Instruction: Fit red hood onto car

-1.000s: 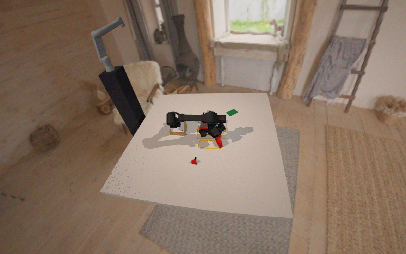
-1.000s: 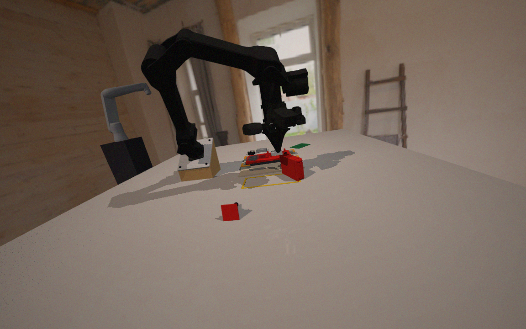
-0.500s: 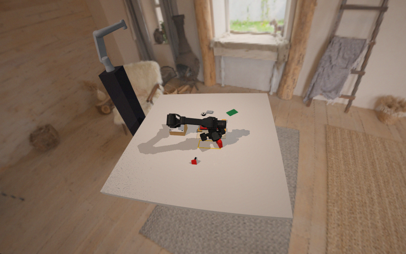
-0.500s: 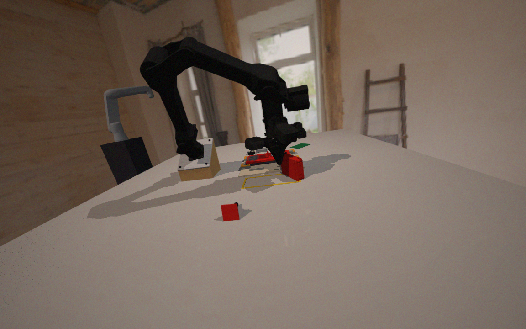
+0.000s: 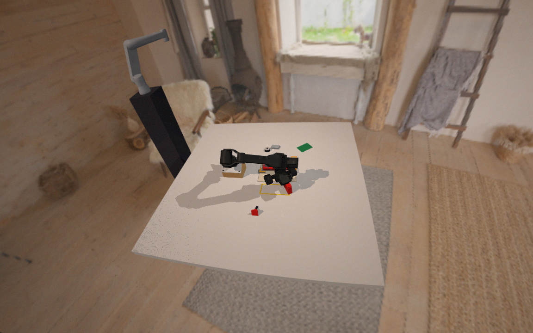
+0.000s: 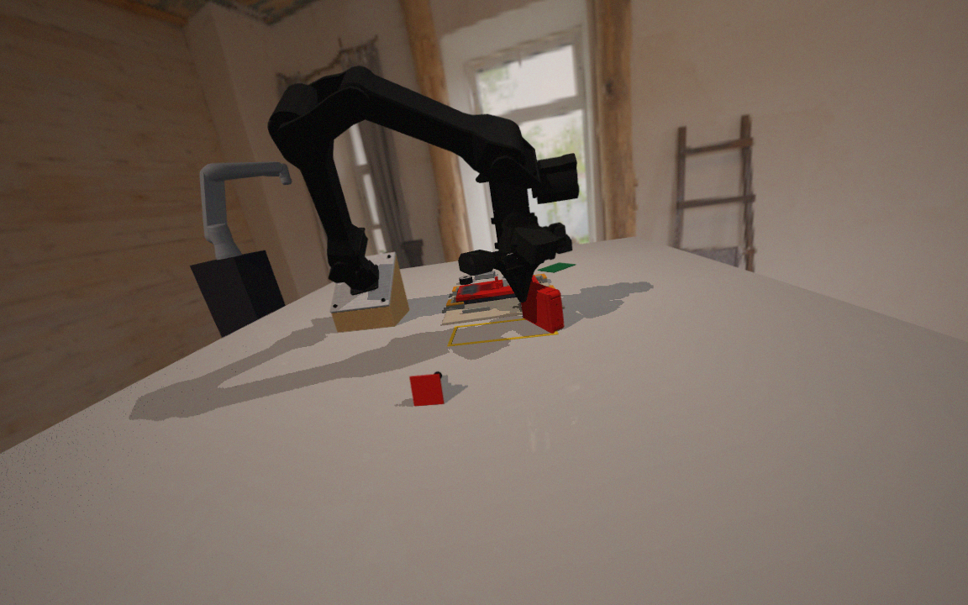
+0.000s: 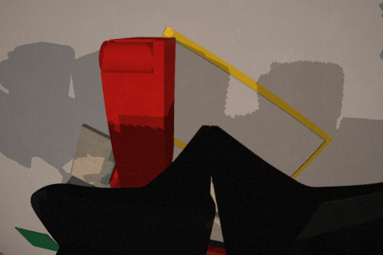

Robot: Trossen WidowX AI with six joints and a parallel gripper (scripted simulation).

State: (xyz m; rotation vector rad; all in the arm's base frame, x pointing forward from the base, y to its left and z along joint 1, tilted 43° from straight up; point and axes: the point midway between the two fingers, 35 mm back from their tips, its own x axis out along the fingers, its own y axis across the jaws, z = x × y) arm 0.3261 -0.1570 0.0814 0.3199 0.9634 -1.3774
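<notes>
The red hood is 3 cm ahead of my gripper tip, 2 cm below it and 1 cm to the left of it. Also, from my gripper tip: jig 20 cm to the left, 4 cm below, 2 cm behind; green patch 42 cm to the left, 16 cm ahead, 5 cm below.
</notes>
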